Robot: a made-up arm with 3 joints. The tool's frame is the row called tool. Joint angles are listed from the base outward.
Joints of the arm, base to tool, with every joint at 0 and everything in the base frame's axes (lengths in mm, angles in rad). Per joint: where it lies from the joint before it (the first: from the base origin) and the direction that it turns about. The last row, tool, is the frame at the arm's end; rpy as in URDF.
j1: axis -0.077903 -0.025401 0.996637 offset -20 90 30
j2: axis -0.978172 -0.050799 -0.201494 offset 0 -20 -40
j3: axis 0 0 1 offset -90 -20 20
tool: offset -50 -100 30 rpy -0.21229 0.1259 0.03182
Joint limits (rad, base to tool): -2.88..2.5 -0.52..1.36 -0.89..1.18
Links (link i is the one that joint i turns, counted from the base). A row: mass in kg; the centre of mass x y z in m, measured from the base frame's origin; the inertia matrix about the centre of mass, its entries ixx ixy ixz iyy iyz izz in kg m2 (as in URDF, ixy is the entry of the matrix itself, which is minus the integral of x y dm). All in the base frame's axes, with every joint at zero. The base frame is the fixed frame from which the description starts. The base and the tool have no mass.
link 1: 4.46; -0.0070 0.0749 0.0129; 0.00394 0 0 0.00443 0.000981 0.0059
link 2: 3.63; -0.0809 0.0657 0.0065; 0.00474 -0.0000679 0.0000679 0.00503 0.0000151 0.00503
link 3: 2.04; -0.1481 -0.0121 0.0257; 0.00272 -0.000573 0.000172 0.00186 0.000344 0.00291
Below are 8 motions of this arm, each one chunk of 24 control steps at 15 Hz.
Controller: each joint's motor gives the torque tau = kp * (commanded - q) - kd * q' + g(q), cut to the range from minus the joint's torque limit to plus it. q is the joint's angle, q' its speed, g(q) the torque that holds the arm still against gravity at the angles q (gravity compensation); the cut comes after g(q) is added. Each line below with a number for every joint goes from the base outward.
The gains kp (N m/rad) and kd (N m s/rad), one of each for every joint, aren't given. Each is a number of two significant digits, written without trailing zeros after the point. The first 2 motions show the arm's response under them.
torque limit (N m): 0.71 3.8 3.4
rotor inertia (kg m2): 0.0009 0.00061 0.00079
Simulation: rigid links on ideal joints. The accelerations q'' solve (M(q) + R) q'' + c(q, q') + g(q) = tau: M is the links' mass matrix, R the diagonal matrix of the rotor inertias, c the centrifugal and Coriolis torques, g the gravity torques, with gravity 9.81 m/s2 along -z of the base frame. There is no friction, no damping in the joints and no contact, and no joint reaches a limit. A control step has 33 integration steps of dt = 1/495 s. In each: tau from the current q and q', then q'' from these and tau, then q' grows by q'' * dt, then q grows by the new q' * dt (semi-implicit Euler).
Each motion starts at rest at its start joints. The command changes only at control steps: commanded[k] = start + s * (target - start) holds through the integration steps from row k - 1 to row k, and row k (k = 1, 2, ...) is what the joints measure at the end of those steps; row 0 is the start. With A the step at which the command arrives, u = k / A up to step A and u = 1 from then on. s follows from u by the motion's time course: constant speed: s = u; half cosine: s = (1 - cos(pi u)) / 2; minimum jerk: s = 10 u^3 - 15 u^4 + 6 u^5; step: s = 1 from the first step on.
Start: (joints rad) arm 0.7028 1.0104 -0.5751
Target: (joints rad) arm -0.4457 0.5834 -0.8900
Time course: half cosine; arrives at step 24
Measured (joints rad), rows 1 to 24:
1: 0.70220 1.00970 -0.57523
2: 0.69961 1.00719 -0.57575
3: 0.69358 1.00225 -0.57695
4: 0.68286 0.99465 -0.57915
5: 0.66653 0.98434 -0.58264
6: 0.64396 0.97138 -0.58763
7: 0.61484 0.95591 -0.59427
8: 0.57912 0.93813 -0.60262
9: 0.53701 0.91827 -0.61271
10: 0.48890 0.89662 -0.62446
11: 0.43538 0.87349 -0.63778
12: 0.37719 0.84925 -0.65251
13: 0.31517 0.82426 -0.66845
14: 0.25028 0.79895 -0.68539
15: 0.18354 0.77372 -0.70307
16: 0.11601 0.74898 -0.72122
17: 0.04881 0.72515 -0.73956
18: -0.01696 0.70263 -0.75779
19: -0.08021 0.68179 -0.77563
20: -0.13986 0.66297 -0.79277
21: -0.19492 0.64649 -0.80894
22: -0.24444 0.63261 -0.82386
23: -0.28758 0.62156 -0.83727
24: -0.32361 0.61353 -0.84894
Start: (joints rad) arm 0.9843 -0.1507 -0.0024
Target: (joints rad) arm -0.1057 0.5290 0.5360
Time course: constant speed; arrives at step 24
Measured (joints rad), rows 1 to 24:
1: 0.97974 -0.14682 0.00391
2: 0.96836 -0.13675 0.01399
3: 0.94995 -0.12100 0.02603
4: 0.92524 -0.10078 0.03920
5: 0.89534 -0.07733 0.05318
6: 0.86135 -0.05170 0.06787
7: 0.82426 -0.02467 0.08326
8: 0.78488 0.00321 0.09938
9: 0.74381 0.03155 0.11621
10: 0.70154 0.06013 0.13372
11: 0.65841 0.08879 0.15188
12: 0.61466 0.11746 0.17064
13: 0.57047 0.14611 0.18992
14: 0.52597 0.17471 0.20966
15: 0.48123 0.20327 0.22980
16: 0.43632 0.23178 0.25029
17: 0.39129 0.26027 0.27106
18: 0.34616 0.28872 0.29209
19: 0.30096 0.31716 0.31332
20: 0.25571 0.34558 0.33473
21: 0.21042 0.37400 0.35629
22: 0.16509 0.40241 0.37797
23: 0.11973 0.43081 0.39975
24: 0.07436 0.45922 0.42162
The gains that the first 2 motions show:
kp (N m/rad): 5.3 4 2.1
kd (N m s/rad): 1.6 0.79 0.76
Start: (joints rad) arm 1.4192 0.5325 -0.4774
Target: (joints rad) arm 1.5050 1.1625 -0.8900
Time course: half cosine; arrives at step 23
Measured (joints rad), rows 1 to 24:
1: 1.41942 0.53314 -0.47760
2: 1.42017 0.53570 -0.47847
3: 1.42151 0.54126 -0.48049
4: 1.42341 0.55061 -0.48411
5: 1.42580 0.56422 -0.48969
6: 1.42859 0.58229 -0.49747
7: 1.43172 0.60479 -0.50757
8: 1.43513 0.63150 -0.52004
9: 1.43876 0.66204 -0.53482
10: 1.44256 0.69594 -0.55178
11: 1.44650 0.73260 -0.57072
12: 1.45053 0.77137 -0.59138
13: 1.45461 0.81153 -0.61345
14: 1.45871 0.85234 -0.63658
15: 1.46279 0.89304 -0.66039
16: 1.46682 0.93288 -0.68448
17: 1.47076 0.97110 -0.70843
18: 1.47457 1.00700 -0.73181
19: 1.47822 1.03991 -0.75422
20: 1.48166 1.06921 -0.77523
21: 1.48482 1.09436 -0.79447
22: 1.48765 1.11490 -0.81159
23: 1.49007 1.13044 -0.82627
24: 1.49215 1.14133 -0.83838

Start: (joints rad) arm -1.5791 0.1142 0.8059
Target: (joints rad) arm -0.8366 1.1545 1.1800
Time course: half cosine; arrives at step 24
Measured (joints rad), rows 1 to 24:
1: -1.57861 0.11512 0.80598
2: -1.57659 0.11897 0.80651
3: -1.57209 0.12759 0.80799
4: -1.56438 0.14219 0.81083
5: -1.55294 0.16343 0.81534
6: -1.53742 0.19153 0.82175
7: -1.51767 0.22640 0.83018
8: -1.49369 0.26768 0.84069
9: -1.46563 0.31482 0.85328
10: -1.43380 0.36712 0.86784
11: -1.39861 0.42375 0.88423
12: -1.36058 0.48379 0.90224
13: -1.32031 0.54628 0.92159
14: -1.27847 0.61019 0.94199
15: -1.23575 0.67446 0.96308
16: -1.19285 0.73804 0.98450
17: -1.15048 0.79986 1.00590
18: -1.10930 0.85888 1.02689
19: -1.06999 0.91409 1.04713
20: -1.03316 0.96454 1.06628
21: -0.99940 1.00936 1.08403
22: -0.96923 1.04776 1.10011
23: -0.94315 1.07908 1.11427
24: -0.92159 1.10276 1.12628

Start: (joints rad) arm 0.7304 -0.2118 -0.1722
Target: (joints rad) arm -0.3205 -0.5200 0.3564
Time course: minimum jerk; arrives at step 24
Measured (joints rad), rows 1 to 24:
1: 0.73031 -0.21186 -0.17211
2: 0.72962 -0.21233 -0.17149
3: 0.72735 -0.21376 -0.16968
4: 0.72222 -0.21672 -0.16600
5: 0.71286 -0.22169 -0.15989
6: 0.69799 -0.22899 -0.15086
7: 0.67654 -0.23879 -0.13865
8: 0.64778 -0.25110 -0.12309
9: 0.61133 -0.26580 -0.10423
10: 0.56720 -0.28267 -0.08225
11: 0.51579 -0.30137 -0.05745
12: 0.45787 -0.32151 -0.03028
13: 0.39451 -0.34262 -0.00125
14: 0.32706 -0.36419 0.02902
15: 0.25708 -0.38569 0.05990
16: 0.18625 -0.40660 0.09072
17: 0.11631 -0.42641 0.12085
18: 0.04901 -0.44464 0.14967
19: -0.01406 -0.46092 0.17664
20: -0.07149 -0.47494 0.20131
21: -0.12217 -0.48651 0.22335
22: -0.16538 -0.49560 0.24259
23: -0.20093 -0.50236 0.25908
24: -0.22919 -0.50713 0.27311

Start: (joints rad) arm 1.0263 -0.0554 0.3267
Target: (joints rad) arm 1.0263 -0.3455 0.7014
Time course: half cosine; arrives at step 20
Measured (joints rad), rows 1 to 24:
1: 1.02620 -0.05571 0.32700
2: 1.02589 -0.05703 0.32821
3: 1.02538 -0.06012 0.33091
4: 1.02475 -0.06547 0.33557
5: 1.02412 -0.07340 0.34254
6: 1.02355 -0.08400 0.35205
7: 1.02311 -0.09720 0.36418
8: 1.02284 -0.11280 0.37888
9: 1.02275 -0.13048 0.39601
10: 1.02285 -0.14986 0.41530
11: 1.02311 -0.17047 0.43641
12: 1.02353 -0.19182 0.45894
13: 1.02406 -0.21340 0.48240
14: 1.02468 -0.23465 0.50630
15: 1.02536 -0.25505 0.53010
16: 1.02606 -0.27410 0.55327
17: 1.02676 -0.29132 0.57526
18: 1.02744 -0.30628 0.59557
19: 1.02806 -0.31862 0.61373
20: 1.02864 -0.32802 0.62932
21: 1.02907 -0.33457 0.64227
22: 1.02926 -0.33884 0.65292
23: 1.02925 -0.34153 0.66164
24: 1.02907 -0.34319 0.66876

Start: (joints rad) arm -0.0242 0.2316 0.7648
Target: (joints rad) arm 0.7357 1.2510 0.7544
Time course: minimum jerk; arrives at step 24
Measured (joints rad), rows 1 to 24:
1: -0.02411 0.23175 0.76478
2: -0.02346 0.23287 0.76465
3: -0.02142 0.23645 0.76434
4: -0.01700 0.24426 0.76386
5: -0.00922 0.25797 0.76322
6: 0.00280 0.27894 0.76248
7: 0.01974 0.30807 0.76170
8: 0.04206 0.34577 0.76096
9: 0.06993 0.39193 0.76034
10: 0.10322 0.44600 0.75991
11: 0.14153 0.50698 0.75972
12: 0.18416 0.57357 0.75978
13: 0.23023 0.64418 0.76006
14: 0.27864 0.71707 0.76050
15: 0.32823 0.79036 0.76101
16: 0.37777 0.86218 0.76147
17: 0.42609 0.93069 0.76179
18: 0.47209 0.99420 0.76190
19: 0.51478 1.05123 0.76175
20: 0.55338 1.10061 0.76137
21: 0.58728 1.14161 0.76078
22: 0.61617 1.17397 0.76006
23: 0.64007 1.19808 0.75929
24: 0.65940 1.21502 0.75853

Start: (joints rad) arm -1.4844 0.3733 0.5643
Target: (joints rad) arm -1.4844 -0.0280 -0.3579
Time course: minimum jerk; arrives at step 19
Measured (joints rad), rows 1 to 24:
1: -1.48440 0.37320 0.56413
2: -1.48440 0.37242 0.56285
3: -1.48441 0.36991 0.55886
4: -1.48442 0.36445 0.55030
5: -1.48441 0.35494 0.53544
6: -1.48433 0.34061 0.51291
7: -1.48416 0.32113 0.48185
8: -1.48387 0.29659 0.44204
9: -1.48345 0.26752 0.39387
10: -1.48292 0.23482 0.33834
11: -1.48234 0.19971 0.27697
12: -1.48177 0.16362 0.21172
13: -1.48130 0.12809 0.14479
14: -1.48101 0.09467 0.07850
15: -1.48097 0.06472 0.01510
16: -1.48121 0.03931 -0.04342
17: -1.48172 0.01909 -0.09553
18: -1.48244 0.00412 -0.14037
19: -1.48328 -0.00618 -0.17797
20: -1.48412 -0.01296 -0.20922
21: -1.48488 -0.01740 -0.23517
22: -1.48552 -0.02033 -0.25669
23: -1.48601 -0.02230 -0.27451
24: -1.48634 -0.02366 -0.28923

